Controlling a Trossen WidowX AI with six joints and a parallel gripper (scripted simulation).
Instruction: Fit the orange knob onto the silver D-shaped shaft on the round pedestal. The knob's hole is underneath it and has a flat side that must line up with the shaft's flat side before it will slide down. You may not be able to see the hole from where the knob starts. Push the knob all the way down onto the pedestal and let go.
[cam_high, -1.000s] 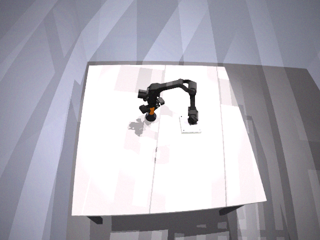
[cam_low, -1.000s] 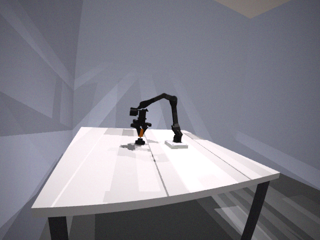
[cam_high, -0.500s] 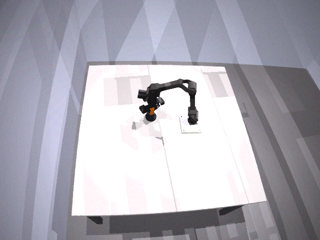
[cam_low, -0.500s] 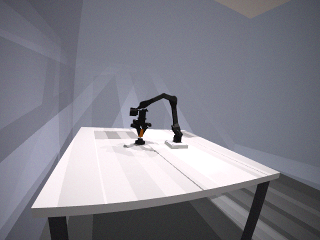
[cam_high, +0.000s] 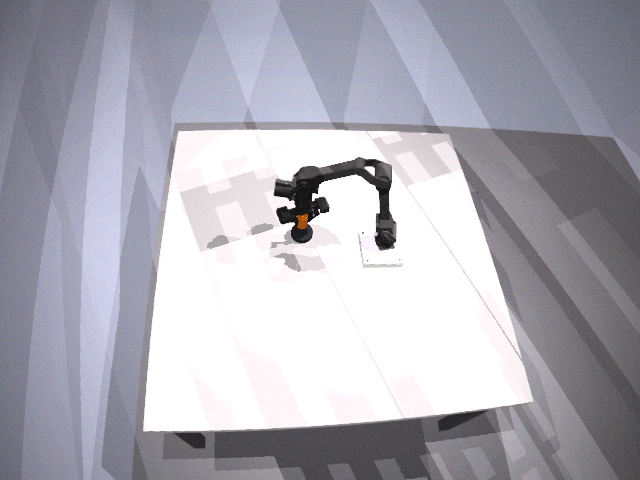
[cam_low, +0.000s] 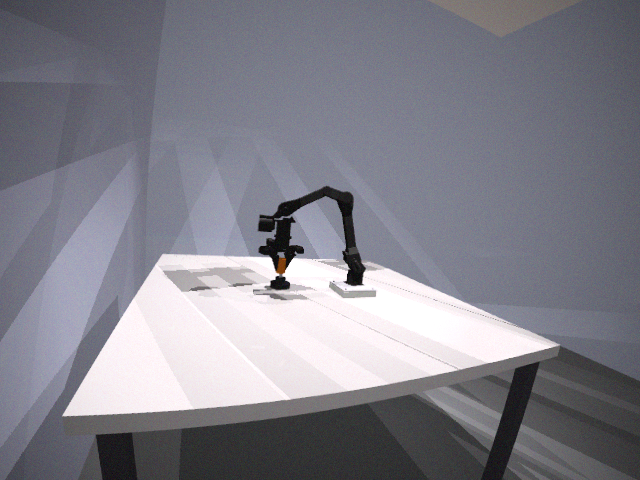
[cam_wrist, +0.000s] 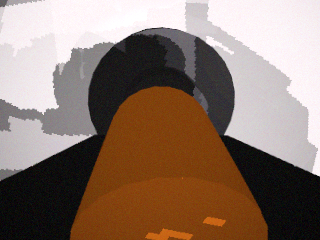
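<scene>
My gripper tip is 30 mm below the orange knob. Also, from my gripper tip: pedestal 40 mm below.
</scene>
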